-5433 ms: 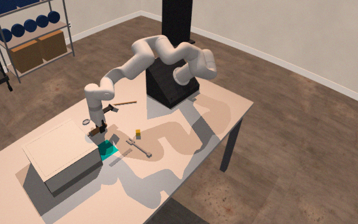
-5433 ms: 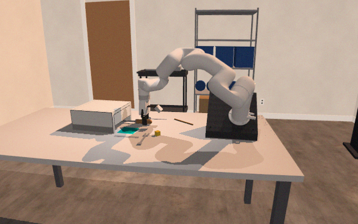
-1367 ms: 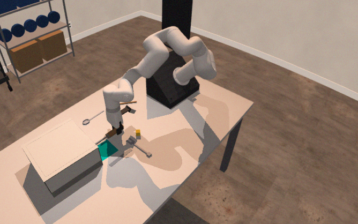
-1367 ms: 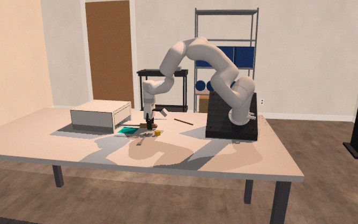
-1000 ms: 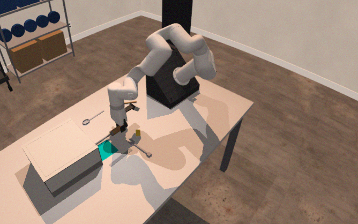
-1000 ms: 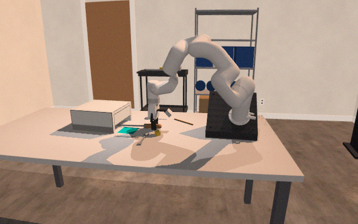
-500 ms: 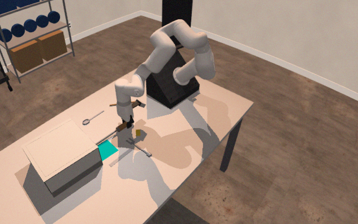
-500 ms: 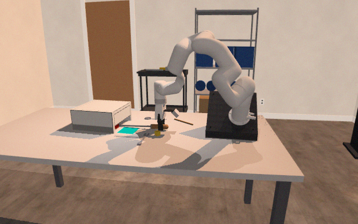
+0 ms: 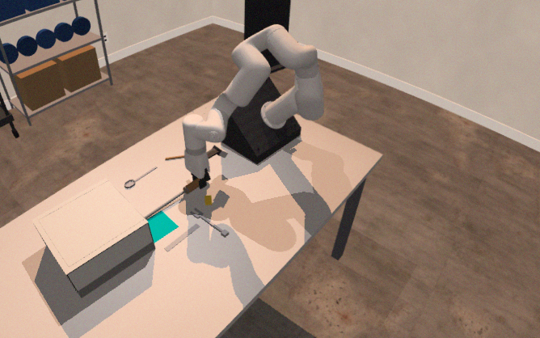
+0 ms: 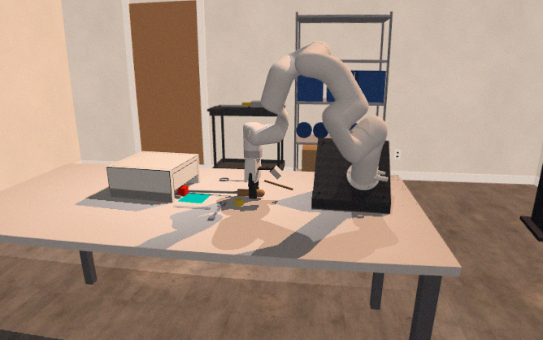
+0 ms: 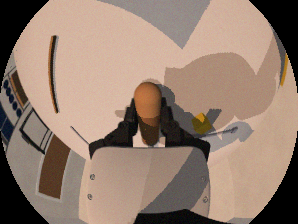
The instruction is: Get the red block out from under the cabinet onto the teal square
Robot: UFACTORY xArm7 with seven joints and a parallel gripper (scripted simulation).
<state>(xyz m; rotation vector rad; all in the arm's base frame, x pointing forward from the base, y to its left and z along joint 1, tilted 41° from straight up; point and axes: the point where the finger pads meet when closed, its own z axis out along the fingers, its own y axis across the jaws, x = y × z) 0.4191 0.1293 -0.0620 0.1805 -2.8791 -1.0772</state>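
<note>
The yellow block is 10 cm to the left of my hand, 3 cm ahead of it and 1 cm below it. From my hand the other things lie so: grey wrench 18 cm to the left, 8 cm ahead, 2 cm below; long hook tool 15 cm ahead, 5 cm to the left, 1 cm below; wooden stick 18 cm to the right, 5 cm behind, 2 cm below.
</note>
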